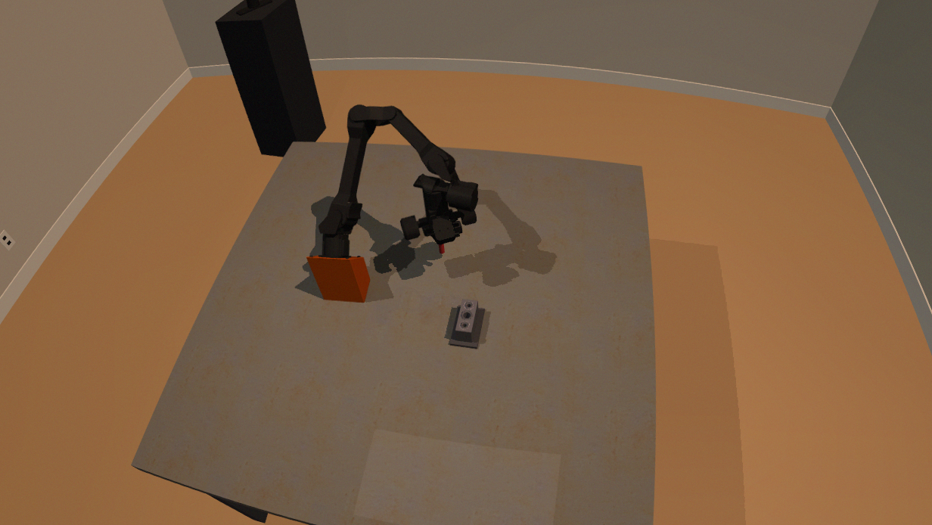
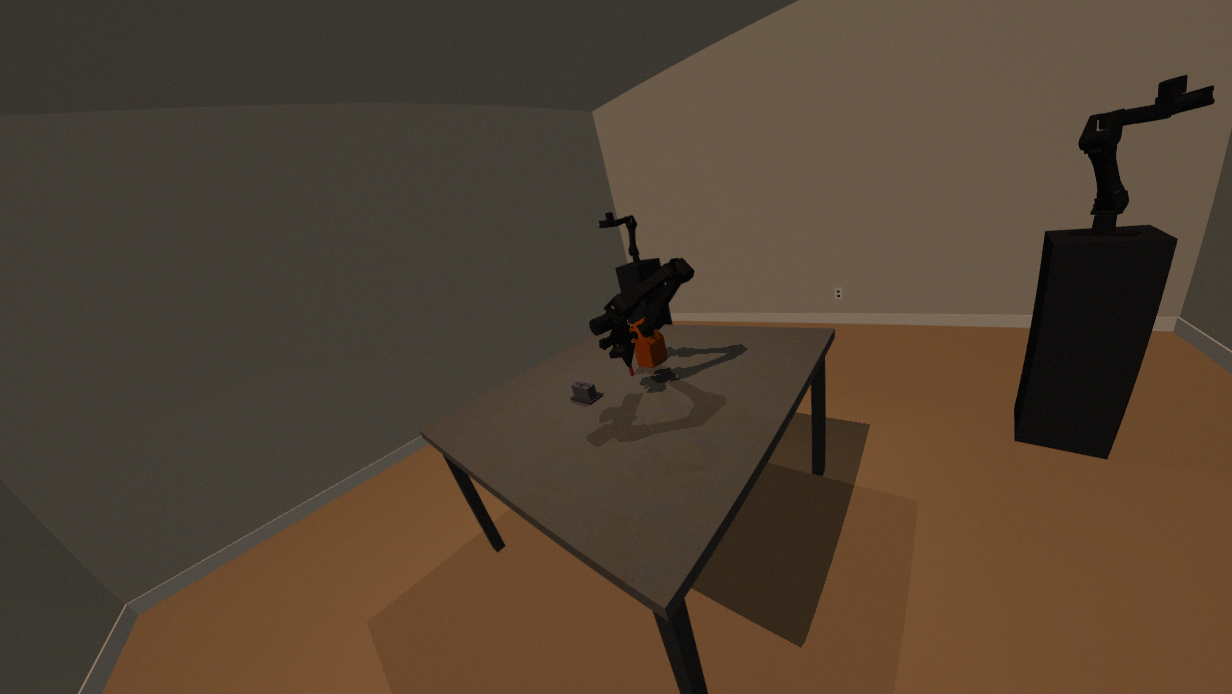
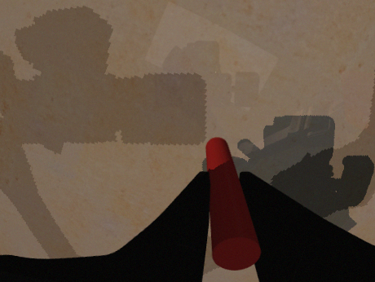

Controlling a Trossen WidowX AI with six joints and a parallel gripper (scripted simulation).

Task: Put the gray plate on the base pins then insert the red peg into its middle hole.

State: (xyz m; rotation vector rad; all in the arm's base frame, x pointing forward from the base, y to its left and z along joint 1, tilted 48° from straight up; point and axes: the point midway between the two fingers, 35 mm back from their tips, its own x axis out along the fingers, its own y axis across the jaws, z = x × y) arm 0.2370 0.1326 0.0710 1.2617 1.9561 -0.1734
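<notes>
Now: gripper tip 170 mm to the left of the gray plate, 120 mm short of it and 70 mm above it. The rest, counted from my gripper tip: red peg: right at my gripper tip; then base: 170 mm to the right, 120 mm ahead, 110 mm below.
</notes>
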